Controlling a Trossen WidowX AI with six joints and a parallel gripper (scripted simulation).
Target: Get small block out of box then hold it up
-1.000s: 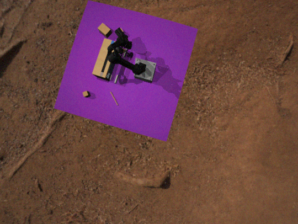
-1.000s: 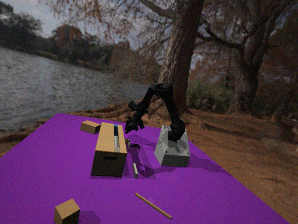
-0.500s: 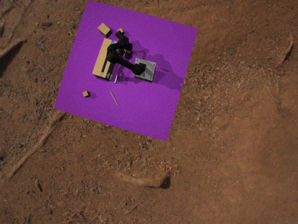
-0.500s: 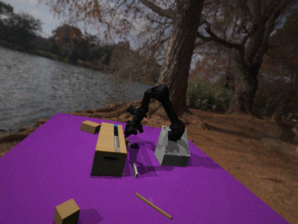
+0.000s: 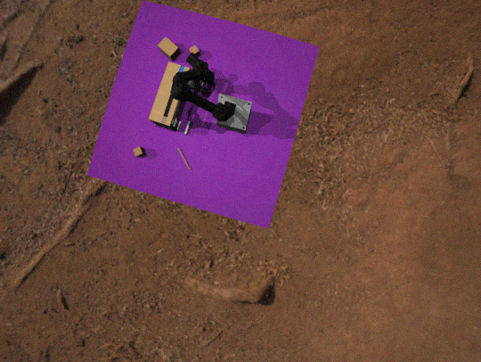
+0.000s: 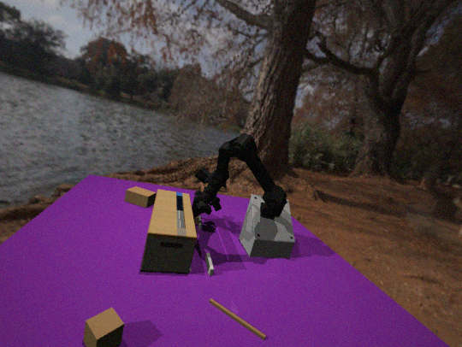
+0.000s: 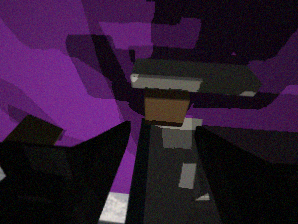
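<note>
The tan block is 20 mm below my gripper tip and 20 mm behind it. The rest, counted from my gripper tip: thin wooden stick 520 mm to the left, 90 mm behind, 30 mm below.
</note>
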